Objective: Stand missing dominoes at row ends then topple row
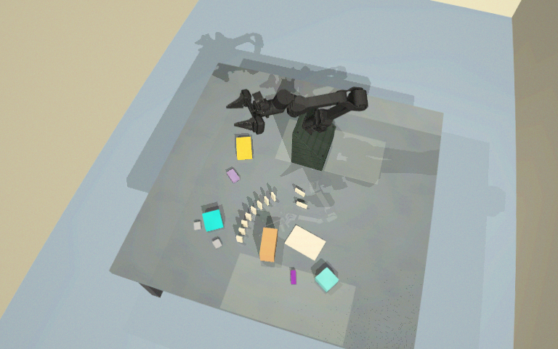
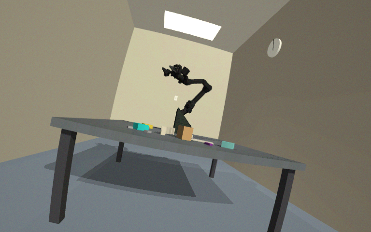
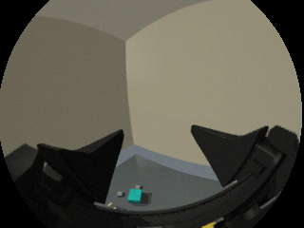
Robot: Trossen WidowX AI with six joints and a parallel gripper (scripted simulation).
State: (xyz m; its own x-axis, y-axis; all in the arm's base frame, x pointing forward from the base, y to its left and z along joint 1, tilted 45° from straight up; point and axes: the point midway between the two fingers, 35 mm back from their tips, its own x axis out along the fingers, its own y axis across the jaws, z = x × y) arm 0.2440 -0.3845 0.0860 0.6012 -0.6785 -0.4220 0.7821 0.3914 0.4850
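Right now my gripper tip is 52 cm above the cream flat plate, 36 cm to the right of it and 20 cm short of it. Also, from my gripper tip: orange block 48 cm below, 26 cm ahead, 21 cm to the left; purple piece 51 cm below, 36 cm ahead, 35 cm to the left; yellow block 50 cm below, 20 cm behind, 6 cm to the right.
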